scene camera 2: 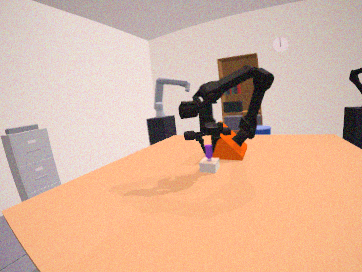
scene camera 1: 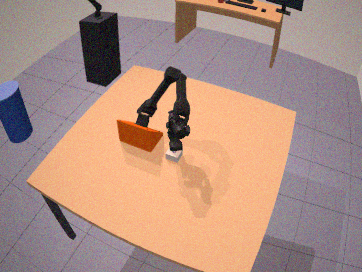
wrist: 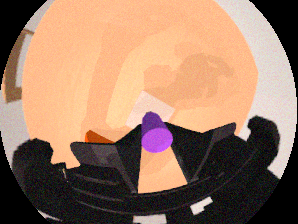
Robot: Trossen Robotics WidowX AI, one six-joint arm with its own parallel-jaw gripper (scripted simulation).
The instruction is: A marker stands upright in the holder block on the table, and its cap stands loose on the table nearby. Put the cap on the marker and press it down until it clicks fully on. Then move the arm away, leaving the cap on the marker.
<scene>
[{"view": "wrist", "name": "gripper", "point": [152,125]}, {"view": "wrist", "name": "purple cap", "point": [156,138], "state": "held by the gripper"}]
</scene>
